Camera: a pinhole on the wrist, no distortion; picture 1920 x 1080 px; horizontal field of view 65.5 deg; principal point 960.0 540.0 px. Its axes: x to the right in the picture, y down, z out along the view. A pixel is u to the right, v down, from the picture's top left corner.
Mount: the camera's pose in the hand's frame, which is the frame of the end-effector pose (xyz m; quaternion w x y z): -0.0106 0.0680 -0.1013 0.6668 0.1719 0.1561 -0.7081
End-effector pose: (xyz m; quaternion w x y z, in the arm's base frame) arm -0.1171 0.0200 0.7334 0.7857 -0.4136 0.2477 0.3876
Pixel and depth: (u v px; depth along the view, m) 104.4 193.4 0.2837
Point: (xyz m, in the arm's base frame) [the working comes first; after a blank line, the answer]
In the camera's frame: -0.1626 -0.0659 0.2837

-0.2192 0.2096 0.8682
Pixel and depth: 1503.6 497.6 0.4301
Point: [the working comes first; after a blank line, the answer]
In the camera's frame: 0.1567 -0.0122 0.4301

0.0861 0.0850 1.0004
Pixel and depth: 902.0 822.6 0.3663
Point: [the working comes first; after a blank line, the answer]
In the camera's frame: -0.0142 0.0694 0.3663

-0.0023 0.2029 0.8654
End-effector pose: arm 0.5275 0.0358 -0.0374 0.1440 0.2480 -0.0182 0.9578
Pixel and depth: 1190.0 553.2 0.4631
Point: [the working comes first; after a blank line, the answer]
In the camera's frame: 0.0714 0.0041 0.4631

0.7393 0.1948 0.1875
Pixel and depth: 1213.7 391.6 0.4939
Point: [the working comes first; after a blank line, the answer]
In the camera's frame: 0.0840 -0.0491 0.4939

0.8013 0.1987 0.1790
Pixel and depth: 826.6 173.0 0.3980
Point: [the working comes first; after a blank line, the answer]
In the camera's frame: -0.0356 -0.0979 0.3980

0.7755 0.0454 0.1378
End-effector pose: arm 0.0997 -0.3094 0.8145 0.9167 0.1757 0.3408 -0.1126
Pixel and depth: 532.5 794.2 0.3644
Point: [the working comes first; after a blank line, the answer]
In the camera's frame: -0.1044 0.0621 0.3644

0.2889 -0.4278 0.9753
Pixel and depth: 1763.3 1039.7 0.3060
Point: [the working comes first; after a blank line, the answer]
In the camera's frame: 0.1647 0.1025 0.3060

0.1382 -0.5583 0.7810
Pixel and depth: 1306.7 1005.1 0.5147
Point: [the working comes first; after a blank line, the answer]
In the camera's frame: 0.1196 0.1604 0.5147

0.2798 -0.6978 0.8781
